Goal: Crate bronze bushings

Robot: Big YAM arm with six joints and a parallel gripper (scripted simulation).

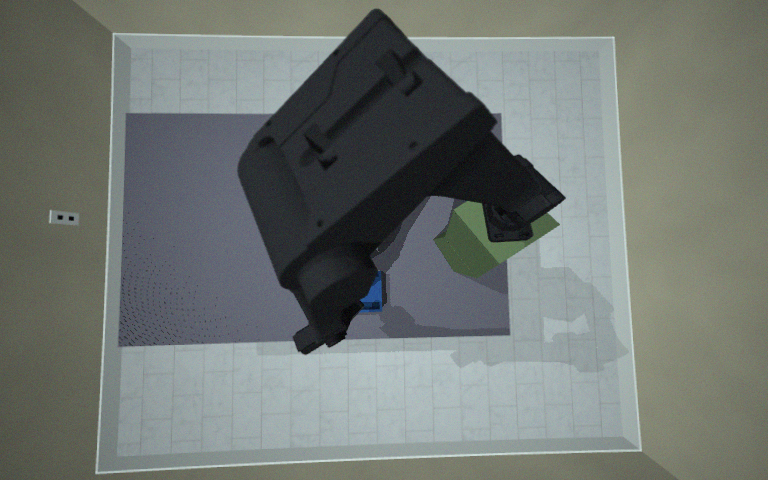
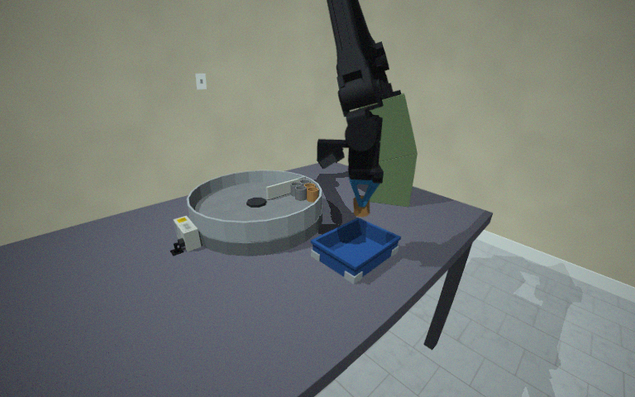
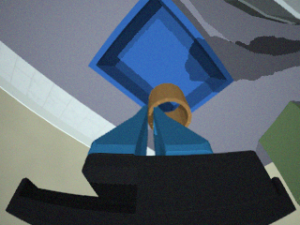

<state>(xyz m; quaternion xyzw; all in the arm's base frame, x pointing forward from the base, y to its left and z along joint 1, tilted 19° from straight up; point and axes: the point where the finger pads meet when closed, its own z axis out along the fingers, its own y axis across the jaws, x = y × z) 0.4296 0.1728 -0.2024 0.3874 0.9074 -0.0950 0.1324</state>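
My hand is 20 mm past the blue crate, 10 mm to the left of it and 140 mm above it. The rest, counted from my hand: grey turning table (60 mm ahead, 370 mm to the right, 110 mm below).
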